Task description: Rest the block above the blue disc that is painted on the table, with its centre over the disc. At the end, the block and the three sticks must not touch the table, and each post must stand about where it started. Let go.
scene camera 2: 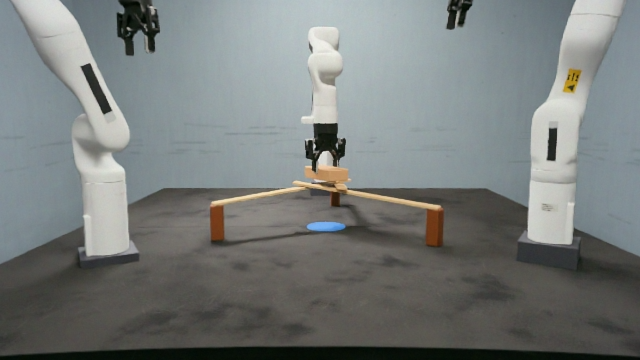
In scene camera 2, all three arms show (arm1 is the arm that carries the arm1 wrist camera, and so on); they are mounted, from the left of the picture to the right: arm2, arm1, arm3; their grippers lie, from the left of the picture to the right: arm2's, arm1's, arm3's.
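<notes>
The wooden block (327, 174) is low over the crossing of the sticks, above the blue disc (326, 227) in the picture; whether it touches them is too small to tell. Arm1's gripper (325, 168) points down and is shut on the block. The left stick (260, 195) and right stick (390, 198) rise from the left post (217, 223) and right post (434, 227) to the middle. The third stick (341, 188) is partly hidden by the block, near the back post (335, 199). Arm2's gripper (140, 46) and arm3's gripper (456, 21) hang high, open and empty.
Arm2 (105, 215) stands at the left of the dark table (320, 305), and arm3 (551, 210) stands at the right. Arm1 (325, 95) reaches from the back of the table over the sticks. Shadows of the sticks fall on the table near the disc.
</notes>
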